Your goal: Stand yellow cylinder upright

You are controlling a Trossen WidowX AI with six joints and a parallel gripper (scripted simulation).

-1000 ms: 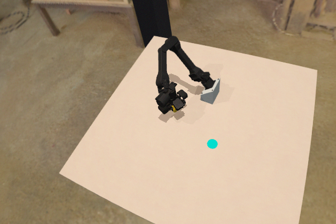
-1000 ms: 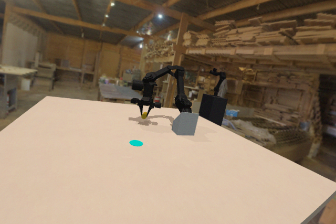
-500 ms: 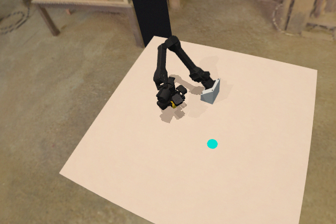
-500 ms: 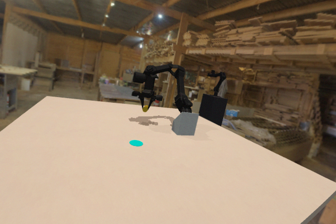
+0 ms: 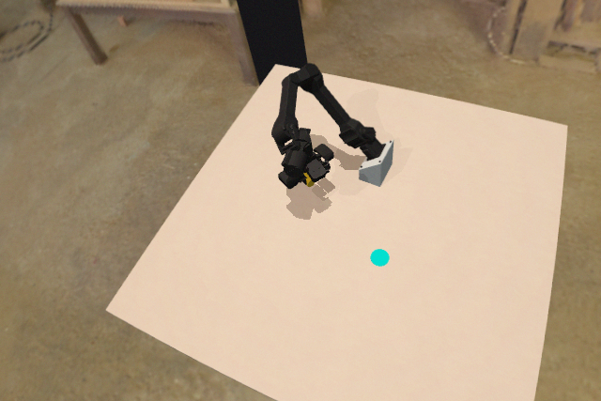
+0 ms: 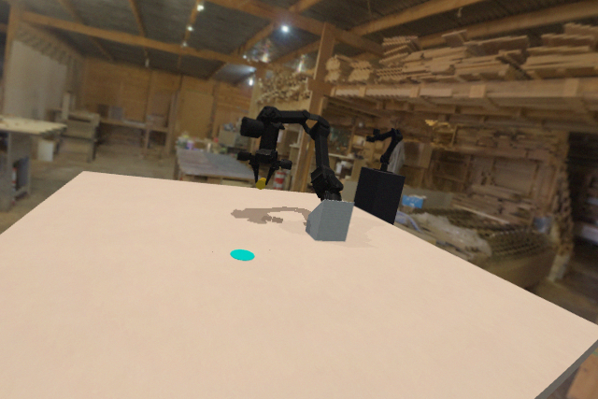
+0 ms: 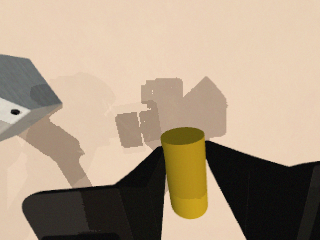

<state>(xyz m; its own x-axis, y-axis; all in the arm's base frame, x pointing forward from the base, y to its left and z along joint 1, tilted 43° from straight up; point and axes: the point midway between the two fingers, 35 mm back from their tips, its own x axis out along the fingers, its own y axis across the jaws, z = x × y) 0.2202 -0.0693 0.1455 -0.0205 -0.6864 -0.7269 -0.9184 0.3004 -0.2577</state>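
Now: the cyan circle 30 cm to the left of my gripper tip, 12 cm below it and 11 cm ahead of it. The rest, counted from my gripper tip: yellow tall cylinder 2 cm to the right, 1 cm behind.
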